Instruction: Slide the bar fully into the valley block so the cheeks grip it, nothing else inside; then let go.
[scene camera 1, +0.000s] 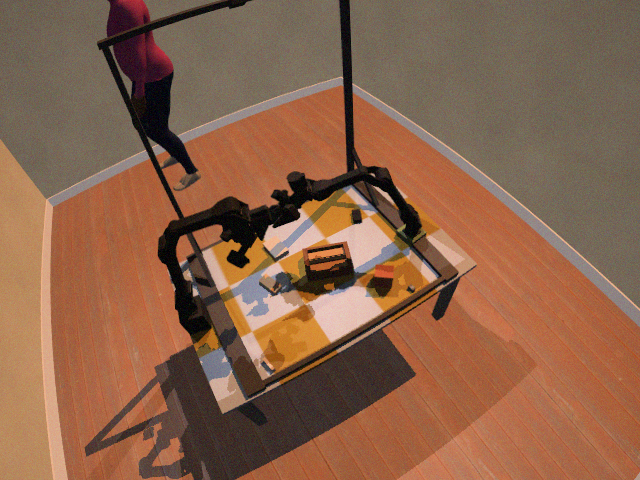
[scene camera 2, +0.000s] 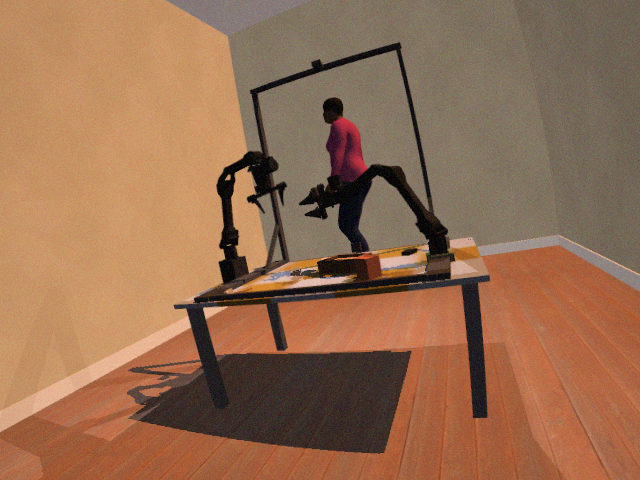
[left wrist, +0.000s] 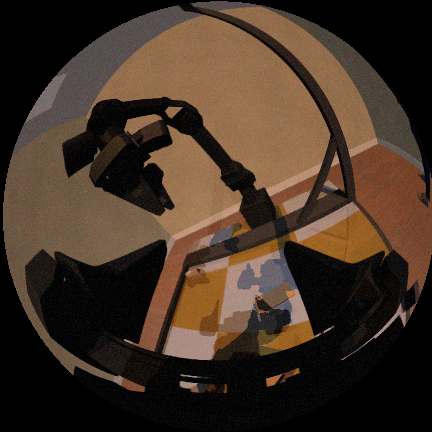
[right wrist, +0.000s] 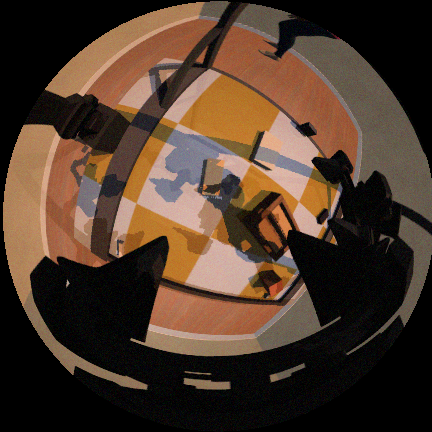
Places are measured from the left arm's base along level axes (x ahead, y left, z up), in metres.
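Pixels of known places: left gripper, fingertip midpoint: (scene camera 1: 268, 227) (scene camera 2: 301, 209) (left wrist: 227, 247) (right wrist: 321, 185); right gripper, fingertip midpoint: (scene camera 1: 255, 251) (scene camera 2: 274, 209) (left wrist: 168, 210) (right wrist: 229, 239); left arm's base at its link origin: (scene camera 1: 411, 231) (scene camera 2: 439, 252); right arm's base at its link origin: (scene camera 1: 189, 308) (scene camera 2: 231, 258) (left wrist: 252, 197) (right wrist: 95, 123).
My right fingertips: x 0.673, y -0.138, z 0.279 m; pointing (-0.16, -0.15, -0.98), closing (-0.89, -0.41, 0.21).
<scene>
For each thing: its top centre in the pictures, then the offset to it from my right fingertips.
- tan slab at its top centre: (left wrist: 273, 297) (right wrist: 212, 176) (scene camera 1: 270, 282) dx -0.029, dy -0.051, dz -0.293 m
- pale slab at its top centre: (right wrist: 269, 149) (scene camera 1: 275, 246) dx -0.151, dy -0.199, dz -0.288 m
- red block at its top centre: (scene camera 2: 366, 256) (scene camera 1: 384, 271) (right wrist: 275, 288) dx -0.404, dy +0.237, dz -0.234 m
- small dark block at its top centre: (scene camera 2: 409, 249) (scene camera 1: 356, 214) (right wrist: 324, 216) dx -0.556, dy -0.112, dz -0.291 m
- brown divided box at its top centre: (left wrist: 239, 392) (right wrist: 279, 231) (scene camera 1: 327, 257) (scene camera 2: 344, 257) dx -0.280, dy +0.020, dz -0.257 m
- light piece at its top centre: (right wrist: 120, 251) (scene camera 1: 268, 363) (left wrist: 190, 271) dx +0.172, dy +0.251, dz -0.287 m
The views are too dark and coarse to tell for sure which pieces are the bar and the valley block. A tan slab (scene camera 1: 268, 283) (left wrist: 276, 296) (right wrist: 214, 171) lies flat left of the middle. A pale slab (scene camera 1: 275, 248) (right wrist: 270, 142) lies behind it. A red block (scene camera 1: 383, 274) (scene camera 2: 369, 267) (right wrist: 273, 284) stands at the front right. A small dark block (scene camera 1: 356, 215) (scene camera 2: 408, 252) (right wrist: 322, 216) sits at the back right. My left gripper (scene camera 2: 303, 208) (left wrist: 227, 247) (right wrist: 321, 185) and right gripper (scene camera 2: 272, 207) (right wrist: 228, 235) are open and empty, high above the table, apart from all pieces.
A brown divided box (scene camera 1: 306, 260) (scene camera 2: 338, 267) stands mid-table, left of the red block. Small pieces lie near the front right (scene camera 1: 410, 288) and front left corners, the latter a light piece (scene camera 1: 267, 365). Dark rails (scene camera 1: 330, 343) edge the table. A person (scene camera 1: 136, 46) (scene camera 2: 347, 149) stands behind.
</scene>
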